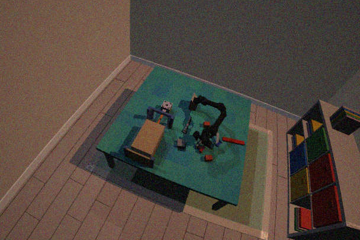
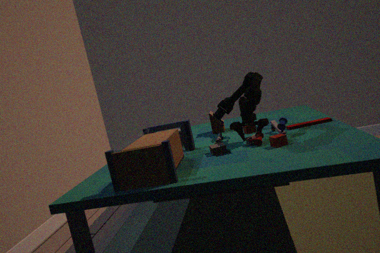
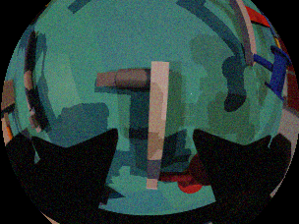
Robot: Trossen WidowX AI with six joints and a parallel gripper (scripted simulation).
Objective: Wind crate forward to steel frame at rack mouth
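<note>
The red-knobbed handle lies 1 cm ahead of my gripper tip and 1 cm above it. Round my gripper tip: grey block: 17 cm to the right, 7 cm ahead, 1 cm above; then red knob: 6 cm ahead, 2 cm above, 1 cm to the left; then blue-tipped tool: 15 cm to the left, 7 cm behind, 2 cm above.
</note>
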